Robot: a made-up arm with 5 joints. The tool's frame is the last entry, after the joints.
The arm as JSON. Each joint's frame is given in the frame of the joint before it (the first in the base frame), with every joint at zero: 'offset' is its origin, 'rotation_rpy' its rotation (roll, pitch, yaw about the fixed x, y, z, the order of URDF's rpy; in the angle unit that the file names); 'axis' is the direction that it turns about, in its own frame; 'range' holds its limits. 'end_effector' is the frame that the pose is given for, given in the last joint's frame.
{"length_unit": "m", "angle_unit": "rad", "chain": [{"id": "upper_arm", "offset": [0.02, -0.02, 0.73], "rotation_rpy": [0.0, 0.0, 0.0], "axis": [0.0, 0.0, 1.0], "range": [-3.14, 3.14]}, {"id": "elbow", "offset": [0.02, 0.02, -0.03], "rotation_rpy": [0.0, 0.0, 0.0], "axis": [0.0, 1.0, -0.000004], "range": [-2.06, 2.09]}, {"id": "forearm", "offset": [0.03, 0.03, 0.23], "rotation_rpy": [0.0, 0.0, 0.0], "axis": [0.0, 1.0, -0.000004], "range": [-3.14, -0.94]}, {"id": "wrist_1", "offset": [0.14, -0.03, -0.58], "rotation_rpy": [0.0, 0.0, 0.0], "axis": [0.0, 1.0, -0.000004], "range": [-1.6, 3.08]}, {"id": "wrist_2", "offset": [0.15, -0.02, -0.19], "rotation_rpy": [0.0, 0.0, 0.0], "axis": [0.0, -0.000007, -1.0], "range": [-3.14, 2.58]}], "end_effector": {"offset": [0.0, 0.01, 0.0], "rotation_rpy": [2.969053, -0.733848, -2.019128]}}
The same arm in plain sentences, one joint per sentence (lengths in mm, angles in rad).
The arm has five revolute joints in a row. What follows holds with every joint at zero, and every direction is one of the base frame's. Joint 1 lies 20 mm along +x and 20 mm along -y and 730 mm along +z from the base frame's origin and rotates about +z, from -3.14 to 3.14 rad. Joint 2 lies 20 mm along +x and 20 mm along +y and 30 mm along -z from joint 1 and rotates about +y, from -2.06 to 2.09 rad. Joint 3 lies 30 mm along +x and 30 mm along +y and 230 mm along +z from joint 2 and rotates about +y, from -3.14 to -0.94 rad. Joint 4 lies 140 mm along +x and 30 mm along -y and 580 mm along -z from joint 3 and rotates about +y, from -1.6 to 3.08 rad. Joint 5 lies 150 mm along +x and 20 mm along -y and 190 mm along -z from joint 4 and rotates about -z, from -3.14 to 2.58 rad. The tool frame, which is the frame that the pose is given for, lies 10 mm along +y from joint 5; its axes are the base frame's turned by roll 2.9691, pitch -0.7338 and yaw -2.0191 rad (as in URDF: about the fixed x, then y, then z).
